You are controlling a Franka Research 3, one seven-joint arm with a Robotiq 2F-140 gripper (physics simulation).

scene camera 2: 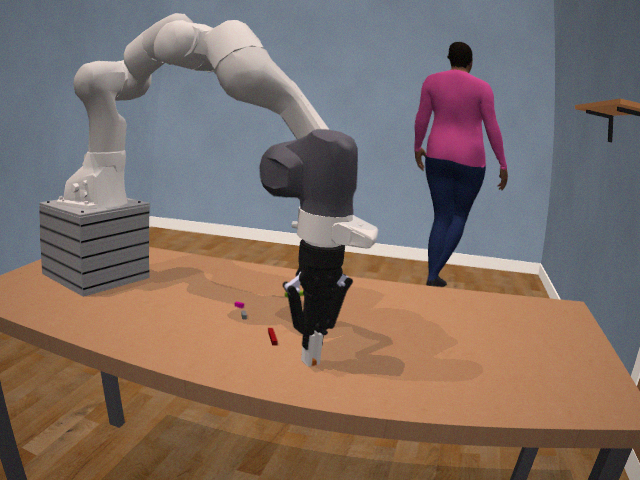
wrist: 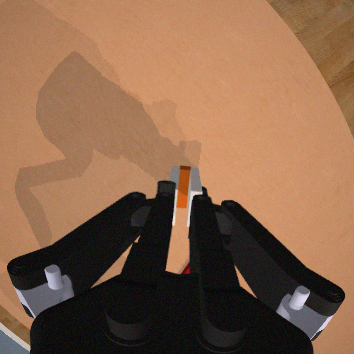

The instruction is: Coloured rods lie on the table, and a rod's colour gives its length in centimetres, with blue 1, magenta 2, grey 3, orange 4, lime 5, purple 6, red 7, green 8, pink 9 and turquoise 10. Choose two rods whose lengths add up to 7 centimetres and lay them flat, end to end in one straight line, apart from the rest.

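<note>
My gripper [scene camera 2: 312, 353] [wrist: 183, 180] is shut on the orange rod [scene camera 2: 313, 362] [wrist: 183, 192], which lies level between the white fingertips, low over the table; whether it touches the top I cannot tell. The red rod [scene camera 2: 272, 336] [wrist: 186, 269] lies left of the fingers in the scene view; a sliver of it shows between the fingers in the wrist view. The grey rod [scene camera 2: 244, 314] and the magenta rod [scene camera 2: 239, 304] lie close together farther left. The lime rod [scene camera 2: 293, 293] is partly hidden behind the gripper. A blue rod does not show.
The wooden table [scene camera 2: 516, 372] has its front edge below the gripper in the scene view. The robot's base block [scene camera 2: 113, 245] stands at the table's back left. A person [scene camera 2: 457, 121] in a pink top is behind the table. A wall shelf [scene camera 2: 615, 106] is at the right.
</note>
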